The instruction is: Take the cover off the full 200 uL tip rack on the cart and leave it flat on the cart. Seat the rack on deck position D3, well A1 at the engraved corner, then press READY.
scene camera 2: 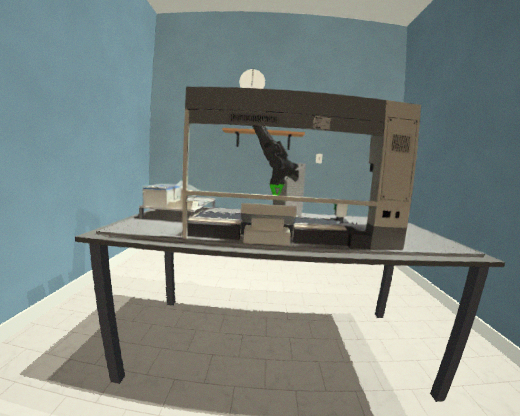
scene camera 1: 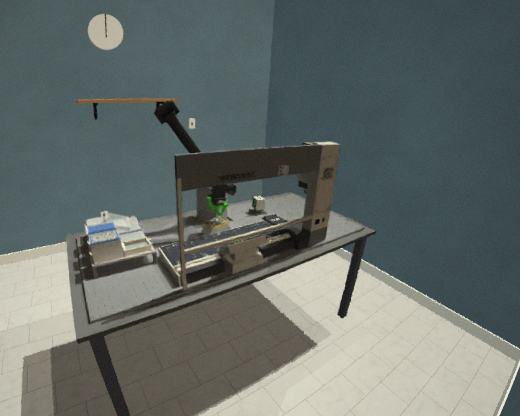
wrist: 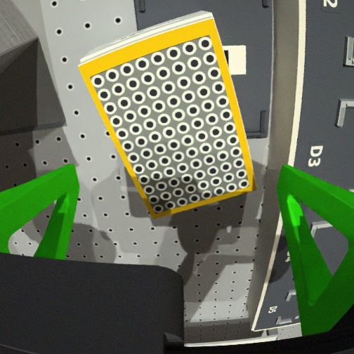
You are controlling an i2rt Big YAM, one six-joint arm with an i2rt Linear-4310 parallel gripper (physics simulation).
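Note:
The uncovered 200 uL tip rack (wrist: 172, 125) (scene camera 1: 216, 223), with a yellow rim and rows of round tips, stands beside the deck (wrist: 327, 200) (scene camera 1: 172, 253), askew over a dark plate with corner brackets (wrist: 250, 95). Whether it lies fully flat is hard to tell. My gripper (wrist: 178, 175) (scene camera 1: 218, 210) (scene camera 2: 277, 191) is open and empty above the rack. In the wrist view its green fingers stand wide on either side of the rack's near end. Position D3's label shows on the deck to the right. The cover cannot be made out clearly on the cart (scene camera 1: 125, 259).
Blue-topped boxes (scene camera 1: 102, 237) (scene camera 2: 159, 195) and white trays stand on the cart at the left. The machine's dark top beam (scene camera 1: 250, 164) (scene camera 2: 285, 107) spans over the deck. A small white box with a green side (scene camera 1: 258, 202) (scene camera 2: 341, 209) stands behind the deck. A grey block (wrist: 25, 85) is left of the rack.

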